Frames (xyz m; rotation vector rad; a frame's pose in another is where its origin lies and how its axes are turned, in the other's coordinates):
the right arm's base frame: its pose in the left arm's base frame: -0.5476 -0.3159 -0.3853 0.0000 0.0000 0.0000
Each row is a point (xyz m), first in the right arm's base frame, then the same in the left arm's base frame.
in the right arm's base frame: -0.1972 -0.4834 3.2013
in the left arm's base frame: -0.7448 -0.7993 2.8160
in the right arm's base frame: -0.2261 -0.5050 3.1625
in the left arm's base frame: -0.7737 -0.8209 2.7772
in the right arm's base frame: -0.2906 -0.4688 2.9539
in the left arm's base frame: -0.8382 -0.7847 2.5686
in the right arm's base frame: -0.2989 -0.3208 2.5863
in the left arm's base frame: -0.8465 -0.6367 2.2010
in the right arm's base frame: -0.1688 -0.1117 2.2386
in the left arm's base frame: -0.7164 -0.4276 1.8533
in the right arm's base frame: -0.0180 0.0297 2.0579
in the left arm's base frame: -0.5656 -0.2862 1.6726
